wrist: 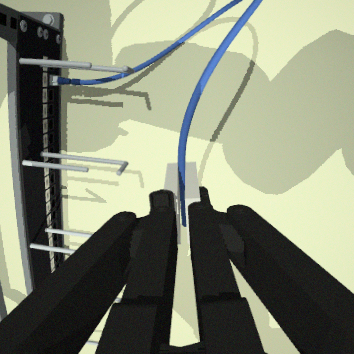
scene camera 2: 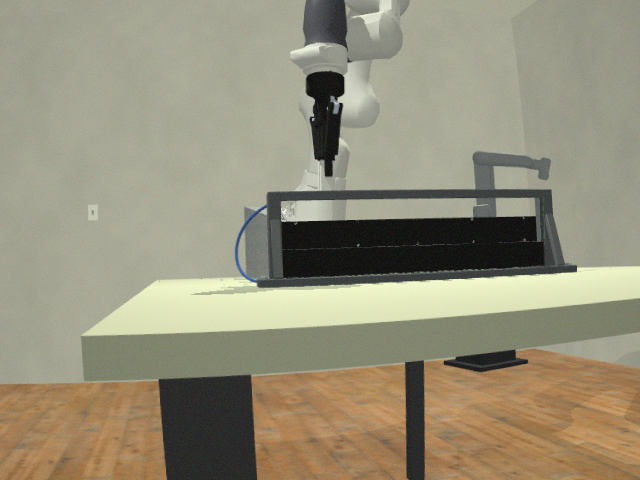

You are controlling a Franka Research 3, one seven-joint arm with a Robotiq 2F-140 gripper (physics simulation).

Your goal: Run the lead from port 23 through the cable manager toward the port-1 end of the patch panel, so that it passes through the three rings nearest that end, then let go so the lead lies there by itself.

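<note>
The blue lead (scene camera 2: 237,248) (wrist: 186,120) runs from its plug in the patch panel (wrist: 35,105), past the outer tip of the top ring (wrist: 75,63), loops out of the wrist view's top edge and returns to the gripper. Whether it is inside that ring I cannot tell. My gripper (scene camera 2: 324,173) (wrist: 182,178) is shut on the lead near its free end, above the rack's top bar in the scene view. The held stretch lies to the right of the middle ring (wrist: 90,161) and a lower ring (wrist: 67,232), outside both. Port numbers are unreadable.
The grey rack frame (scene camera 2: 408,194) stands on the pale table (scene camera 2: 310,310), its dark panels (scene camera 2: 408,258) facing the scene camera. A grey box (scene camera 2: 254,242) is behind its left end. A grey arm-like shape (scene camera 2: 484,180) is behind the right end. Metal rings stick out from the panel.
</note>
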